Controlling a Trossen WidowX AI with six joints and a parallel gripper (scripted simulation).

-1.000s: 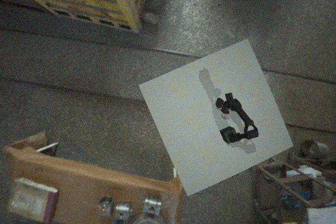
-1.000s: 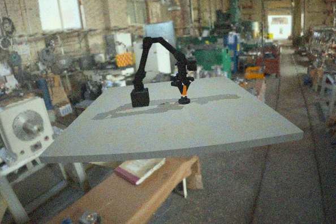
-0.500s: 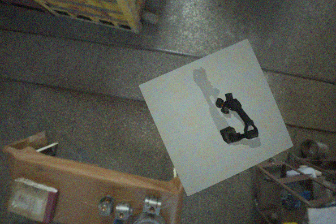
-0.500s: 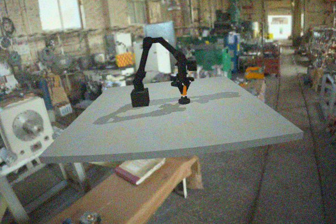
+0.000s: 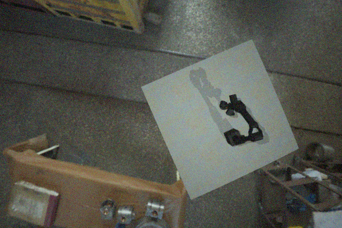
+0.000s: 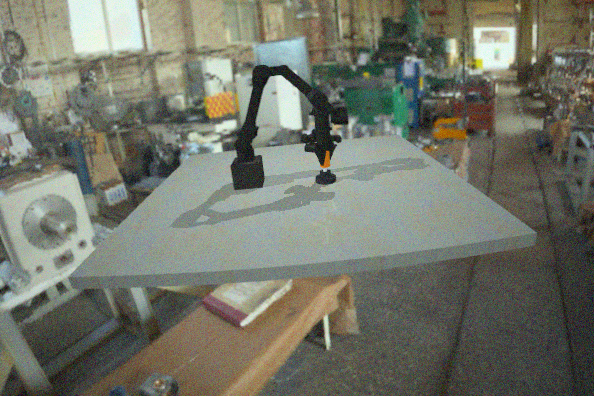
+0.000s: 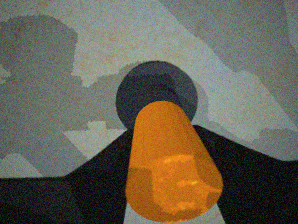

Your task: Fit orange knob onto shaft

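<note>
My gripper tip is 3 cm below the orange knob. From my gripper tip the other things lie so: round pedestal: 4 cm below.
</note>
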